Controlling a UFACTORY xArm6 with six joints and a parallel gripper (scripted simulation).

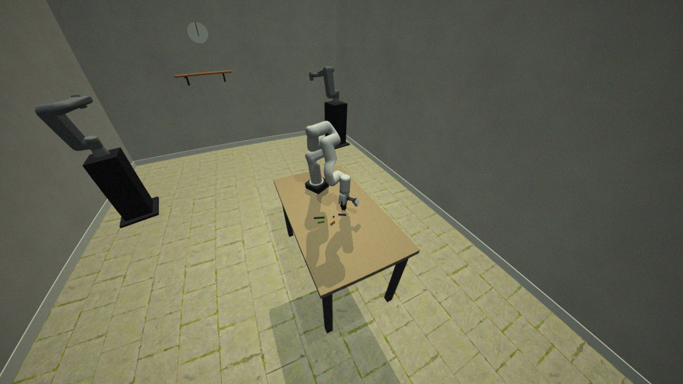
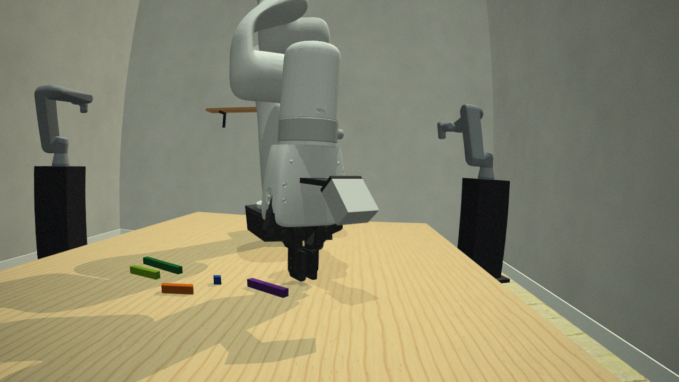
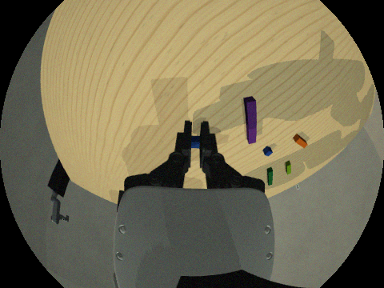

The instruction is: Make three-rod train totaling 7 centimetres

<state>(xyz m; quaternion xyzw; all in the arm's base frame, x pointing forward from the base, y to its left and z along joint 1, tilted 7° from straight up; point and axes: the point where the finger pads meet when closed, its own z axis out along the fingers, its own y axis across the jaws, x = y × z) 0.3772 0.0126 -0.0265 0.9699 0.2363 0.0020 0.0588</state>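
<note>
My gripper is now 160 mm to the left of the orange rod, 70 mm short of it and 20 mm above it. The rest, counted from my hand: lime rod 220 mm to the right, 20 mm below, 10 mm ahead; then purple rod 50 mm to the right, 40 mm ahead, 20 mm below; then green rod 210 mm to the right, 30 mm behind, 20 mm below.
</note>
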